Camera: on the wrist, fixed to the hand. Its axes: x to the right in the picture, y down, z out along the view.
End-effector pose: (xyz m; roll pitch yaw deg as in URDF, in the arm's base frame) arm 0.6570 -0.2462 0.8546 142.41 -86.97 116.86
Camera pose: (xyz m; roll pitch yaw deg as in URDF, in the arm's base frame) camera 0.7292 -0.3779 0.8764 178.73 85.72 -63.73
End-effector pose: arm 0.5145 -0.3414 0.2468 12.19 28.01 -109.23
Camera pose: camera 0.6369 -0.3503 0.1575 -49.98 -27.16 69.73
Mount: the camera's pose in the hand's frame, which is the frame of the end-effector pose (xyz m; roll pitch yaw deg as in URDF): 0.0138 0.0960 -0.1167 -38.28 1.02 179.27
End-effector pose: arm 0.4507 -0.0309 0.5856 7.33 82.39 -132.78
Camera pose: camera 0.5999 -0.0317 0.5582 -39.92 -81.43 41.48
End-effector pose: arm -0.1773 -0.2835 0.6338 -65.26 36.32 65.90
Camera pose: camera -0.1456 -0.3738 0.5160 26.54 -35.23 -113.34
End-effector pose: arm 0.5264 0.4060 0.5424 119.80 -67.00 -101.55
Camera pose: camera 0.6038 0.5174 0.6103 -159.24 65.85 77.17
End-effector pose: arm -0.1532 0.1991 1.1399 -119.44 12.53 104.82
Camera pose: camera -0.0113 0.2447 1.1113 80.89 -12.39 -73.90
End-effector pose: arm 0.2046 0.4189 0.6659 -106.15 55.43 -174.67
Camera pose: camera 0.2329 0.5609 0.6206 66.18 -55.00 7.39
